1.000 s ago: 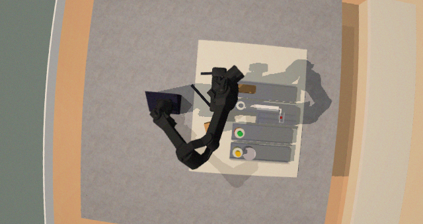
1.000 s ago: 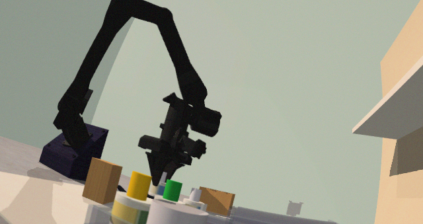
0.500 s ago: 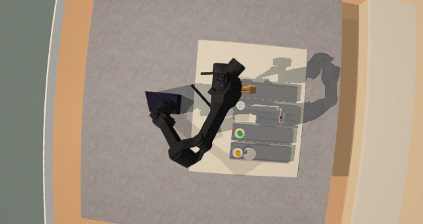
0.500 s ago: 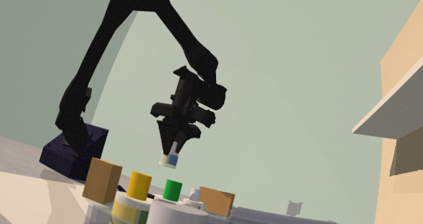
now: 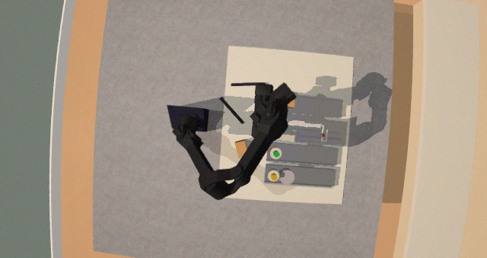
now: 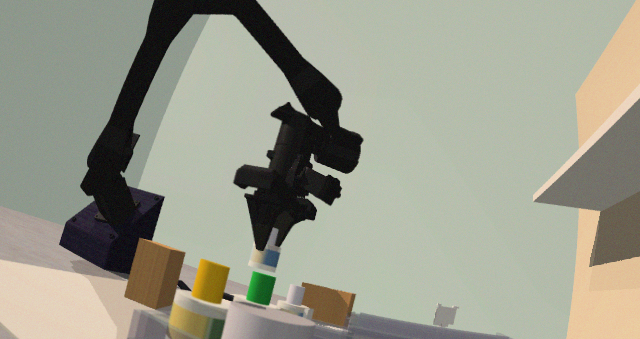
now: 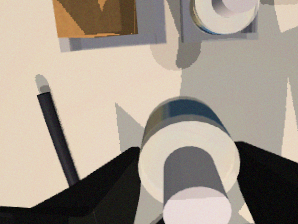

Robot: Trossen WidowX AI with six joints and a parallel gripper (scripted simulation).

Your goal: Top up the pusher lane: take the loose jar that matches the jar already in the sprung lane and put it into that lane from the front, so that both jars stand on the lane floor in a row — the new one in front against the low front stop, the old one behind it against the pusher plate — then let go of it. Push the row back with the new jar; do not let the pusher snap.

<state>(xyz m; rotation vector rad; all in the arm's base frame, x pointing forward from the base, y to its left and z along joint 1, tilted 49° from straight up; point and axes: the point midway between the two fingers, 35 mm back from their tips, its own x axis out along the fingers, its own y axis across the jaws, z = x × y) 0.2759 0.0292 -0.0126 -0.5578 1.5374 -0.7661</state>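
The sprung lane is 210 mm ahead of my gripper tip, 80 mm to the right of it and 80 mm below it. Round my gripper tip: wooden block: 150 mm to the right, 70 mm below, 70 mm behind; white pusher plate: 170 mm ahead, 80 mm to the right, 50 mm below.
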